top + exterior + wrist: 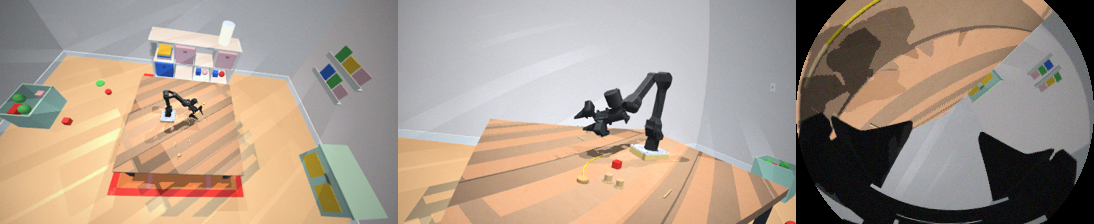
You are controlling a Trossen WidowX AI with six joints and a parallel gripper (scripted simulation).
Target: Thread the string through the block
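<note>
Now: the block 170 mm to the left of my gripper tip, 150 mm behind it and 120 mm below it. Also, from my gripper tip: round wooden button: 310 mm to the left, 130 mm below, 10 mm ahead.
</note>
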